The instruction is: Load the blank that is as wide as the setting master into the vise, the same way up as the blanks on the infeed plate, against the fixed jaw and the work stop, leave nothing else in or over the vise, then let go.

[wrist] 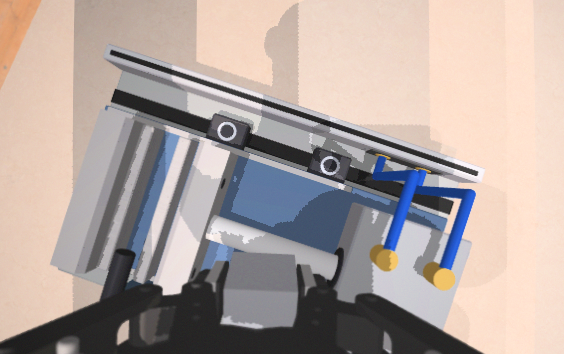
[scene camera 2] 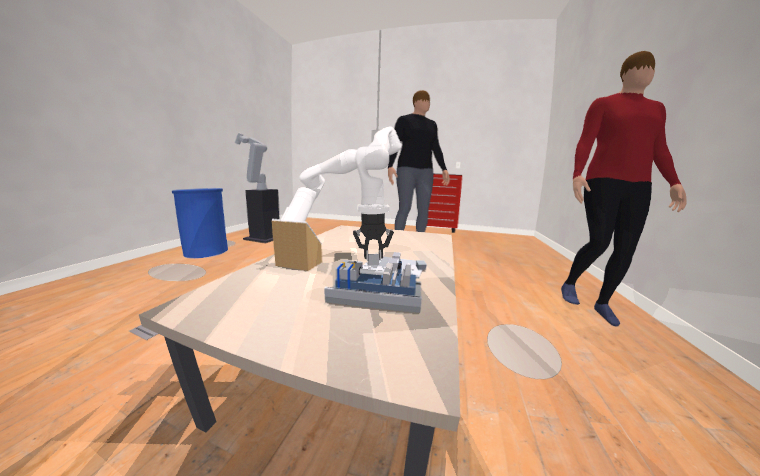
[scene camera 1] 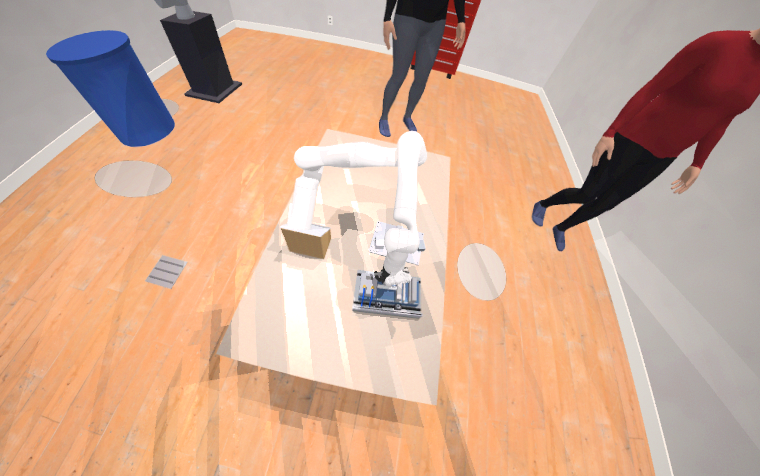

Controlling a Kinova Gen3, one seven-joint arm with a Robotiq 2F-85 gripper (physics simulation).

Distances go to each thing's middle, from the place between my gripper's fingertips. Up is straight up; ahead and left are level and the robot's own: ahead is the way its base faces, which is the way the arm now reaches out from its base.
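Labels:
Blue vise bed (scene camera 2: 367,278): 1 cm to the right of my hand, 2 cm ahead of it, 8 cm below it.

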